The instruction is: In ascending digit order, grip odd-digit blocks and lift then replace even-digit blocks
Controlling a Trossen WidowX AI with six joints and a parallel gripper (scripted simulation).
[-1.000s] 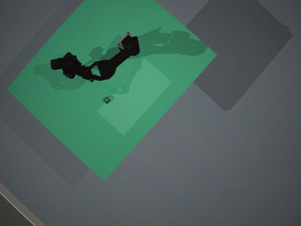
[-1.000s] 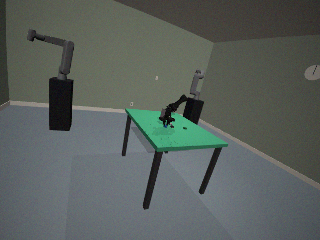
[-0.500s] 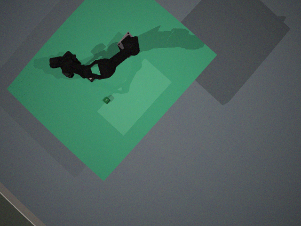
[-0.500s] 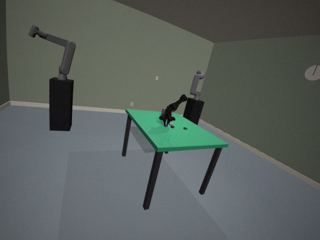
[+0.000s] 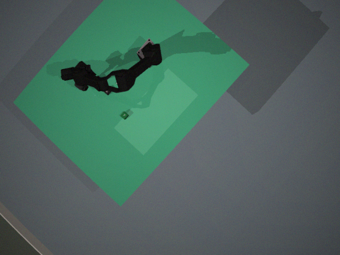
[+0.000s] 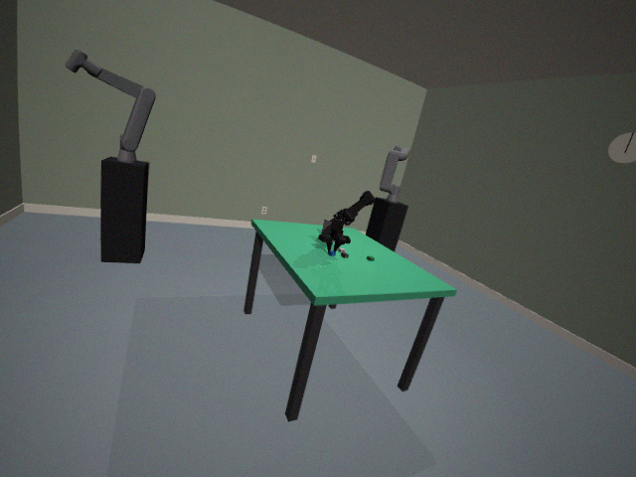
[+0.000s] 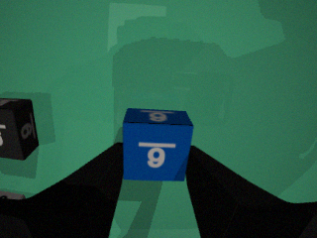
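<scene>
The blue block lies right at my gripper tip. Also, from my gripper tip: white block: 80 mm behind, 120 mm to the left, 10 mm below; then black block: 90 mm to the left, 10 mm below; then green block: 30 mm ahead, 260 mm to the left, 10 mm below.
</scene>
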